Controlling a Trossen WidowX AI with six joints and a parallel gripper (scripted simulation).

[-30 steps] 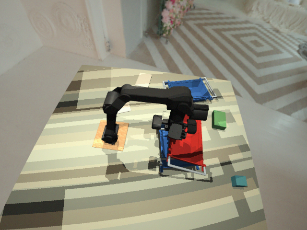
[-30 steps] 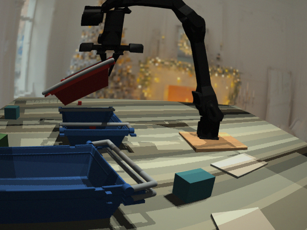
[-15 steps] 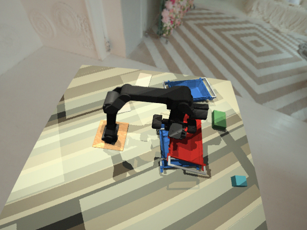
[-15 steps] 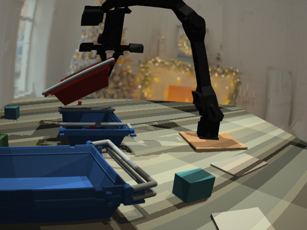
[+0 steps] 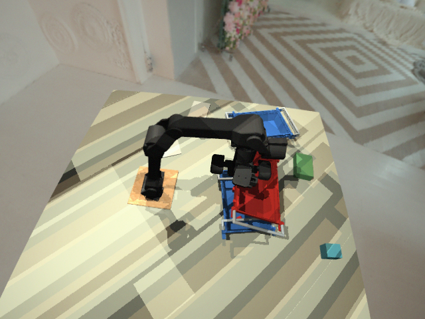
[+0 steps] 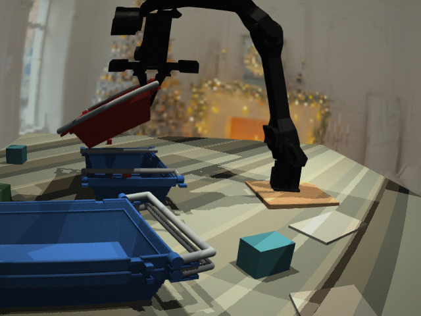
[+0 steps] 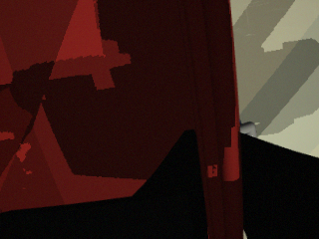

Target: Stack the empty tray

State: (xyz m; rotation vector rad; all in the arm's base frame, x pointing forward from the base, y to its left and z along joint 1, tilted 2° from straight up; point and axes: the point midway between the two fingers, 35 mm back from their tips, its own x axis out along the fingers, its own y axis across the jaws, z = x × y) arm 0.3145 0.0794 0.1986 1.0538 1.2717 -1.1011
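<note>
Right now the red tray is 7 cm ahead of my gripper tip and 1 cm to the left of it. From my gripper tip the other things lie so: green block 29 cm ahead, 26 cm to the left, 16 cm below.
</note>
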